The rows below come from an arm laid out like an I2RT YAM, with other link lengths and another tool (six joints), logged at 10 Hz.
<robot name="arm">
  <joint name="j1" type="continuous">
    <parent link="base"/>
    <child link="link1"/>
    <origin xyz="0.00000 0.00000 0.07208"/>
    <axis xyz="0 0 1"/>
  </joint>
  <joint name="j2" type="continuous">
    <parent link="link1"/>
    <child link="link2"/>
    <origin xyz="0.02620 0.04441 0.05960"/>
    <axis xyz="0 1 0"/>
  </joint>
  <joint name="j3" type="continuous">
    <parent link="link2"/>
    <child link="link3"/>
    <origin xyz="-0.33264 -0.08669 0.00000"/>
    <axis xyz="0 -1 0"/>
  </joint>
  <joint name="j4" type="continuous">
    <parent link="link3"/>
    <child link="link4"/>
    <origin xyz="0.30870 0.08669 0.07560"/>
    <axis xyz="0 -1 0"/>
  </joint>
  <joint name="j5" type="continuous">
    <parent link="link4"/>
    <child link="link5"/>
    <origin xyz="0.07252 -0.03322 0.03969"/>
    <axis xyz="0 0 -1"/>
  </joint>
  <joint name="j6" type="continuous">
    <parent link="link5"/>
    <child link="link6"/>
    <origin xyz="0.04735 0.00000 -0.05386"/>
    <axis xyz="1 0 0"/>
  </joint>
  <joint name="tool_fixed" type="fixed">
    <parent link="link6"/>
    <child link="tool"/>
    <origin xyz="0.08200 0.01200 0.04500" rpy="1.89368 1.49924 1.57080"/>
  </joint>
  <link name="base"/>
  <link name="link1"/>
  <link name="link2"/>
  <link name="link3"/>
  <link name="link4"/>
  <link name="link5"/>
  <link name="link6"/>
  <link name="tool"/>
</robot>
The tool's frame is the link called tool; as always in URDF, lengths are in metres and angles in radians. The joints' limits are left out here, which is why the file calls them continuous.
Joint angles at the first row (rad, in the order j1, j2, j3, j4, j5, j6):
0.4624 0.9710 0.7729 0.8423 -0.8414 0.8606
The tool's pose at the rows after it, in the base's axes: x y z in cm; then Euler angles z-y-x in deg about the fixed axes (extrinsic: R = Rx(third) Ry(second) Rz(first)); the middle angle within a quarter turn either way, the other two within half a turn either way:
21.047 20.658 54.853 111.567 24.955 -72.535
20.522 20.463 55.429 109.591 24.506 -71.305
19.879 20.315 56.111 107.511 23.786 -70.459
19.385 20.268 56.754 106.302 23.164 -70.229
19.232 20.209 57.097 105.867 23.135 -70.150
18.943 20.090 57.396 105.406 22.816 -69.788
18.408 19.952 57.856 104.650 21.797 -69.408
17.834 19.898 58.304 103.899 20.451 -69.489
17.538 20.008 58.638 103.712 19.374 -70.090
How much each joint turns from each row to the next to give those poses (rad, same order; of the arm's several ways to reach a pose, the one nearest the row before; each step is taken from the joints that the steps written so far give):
0.0009 -0.0027 0.0005 0.0140 -0.0057 -0.0017
-0.0002 -0.0061 0.0070 0.0101 -0.0035 -0.0115
-0.0002 -0.0080 0.0132 -0.0026 -0.0111 -0.0175
0.0012 -0.0061 0.0171 -0.0161 -0.0107 -0.0136
-0.0008 -0.0031 0.0099 -0.0125 -0.0021 -0.0063
-0.0001 -0.0046 0.0044 0.0015 -0.0029 0.0015
-0.0003 -0.0054 0.0075 0.0082 -0.0137 0.0059
-0.0006 -0.0039 0.0111 0.0025 -0.0231 0.0033
0.0009 0.0015 0.0141 -0.0091 -0.0214 0.0004

